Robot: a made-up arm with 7 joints. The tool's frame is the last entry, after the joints.
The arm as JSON. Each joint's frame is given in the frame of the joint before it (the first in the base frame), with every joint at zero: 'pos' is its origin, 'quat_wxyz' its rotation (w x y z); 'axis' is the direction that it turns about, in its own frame. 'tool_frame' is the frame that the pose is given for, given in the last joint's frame.
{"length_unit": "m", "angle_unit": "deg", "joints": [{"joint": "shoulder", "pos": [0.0, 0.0, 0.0], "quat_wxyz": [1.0, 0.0, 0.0, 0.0], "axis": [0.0, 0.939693, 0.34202]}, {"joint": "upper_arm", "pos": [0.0, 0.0, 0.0], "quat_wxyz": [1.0, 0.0, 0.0, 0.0], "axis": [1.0, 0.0, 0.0]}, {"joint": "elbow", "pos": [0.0, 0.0, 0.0], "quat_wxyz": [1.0, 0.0, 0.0, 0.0], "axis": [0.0, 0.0, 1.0]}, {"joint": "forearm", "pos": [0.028, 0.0, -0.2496], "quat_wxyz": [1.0, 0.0, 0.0, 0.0], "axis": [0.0, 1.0, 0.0]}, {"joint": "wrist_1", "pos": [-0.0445, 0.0, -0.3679], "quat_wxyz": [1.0, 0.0, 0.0, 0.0], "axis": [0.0, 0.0, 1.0]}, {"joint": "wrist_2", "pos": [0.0, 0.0, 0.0], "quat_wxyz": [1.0, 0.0, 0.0, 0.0], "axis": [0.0, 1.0, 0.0]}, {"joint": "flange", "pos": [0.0, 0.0, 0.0], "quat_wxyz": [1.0, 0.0, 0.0, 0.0], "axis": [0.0, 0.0, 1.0]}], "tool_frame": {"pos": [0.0, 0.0, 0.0], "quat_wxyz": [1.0, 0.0, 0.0, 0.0]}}
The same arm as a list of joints. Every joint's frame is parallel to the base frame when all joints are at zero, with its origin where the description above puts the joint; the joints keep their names.
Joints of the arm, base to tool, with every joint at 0 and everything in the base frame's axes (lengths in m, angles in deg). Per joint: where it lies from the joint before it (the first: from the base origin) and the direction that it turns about. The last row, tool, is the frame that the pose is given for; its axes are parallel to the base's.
shoulder: origin 0 0 0 axis 0 0.9397 0.342
upper_arm: origin 0 0 0 axis +x
elbow: origin 0 0 0 axis +z
forearm: origin 0.028 0 -0.2496 axis +y
wrist_1: origin -0.0445 0 -0.3679 axis +z
wrist_2: origin 0 0 0 axis +y
flange: origin 0 0 0 axis +z
tool: origin 0 0 0

